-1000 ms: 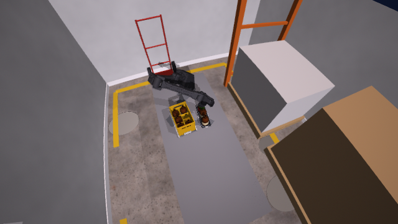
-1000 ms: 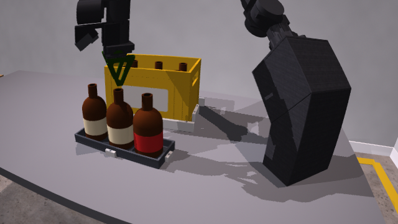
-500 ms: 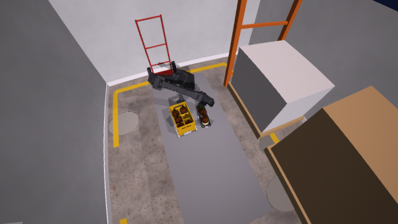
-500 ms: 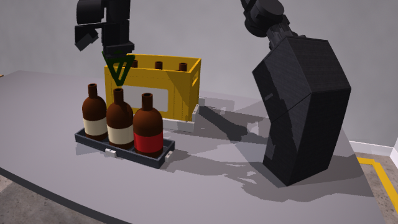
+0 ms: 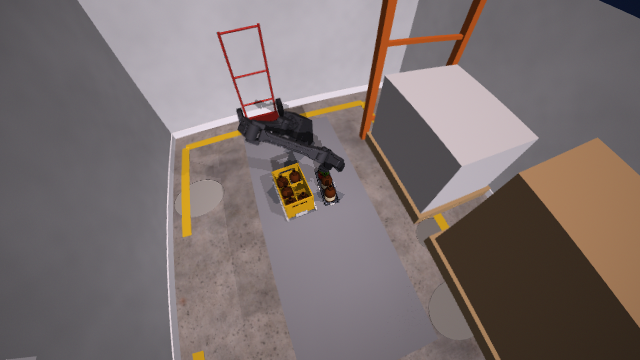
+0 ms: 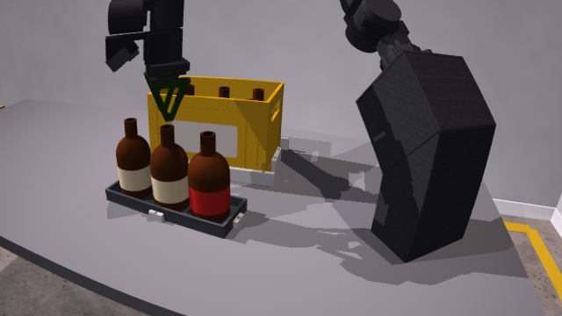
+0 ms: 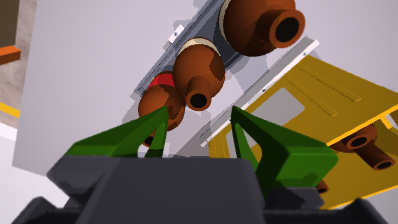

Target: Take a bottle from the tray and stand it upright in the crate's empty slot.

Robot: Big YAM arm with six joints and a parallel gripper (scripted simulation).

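The dark tray lies 18 cm below my hand. The rest, counted from my hand: yellow crate: 22 cm to the right, 10 cm below, 7 cm behind.
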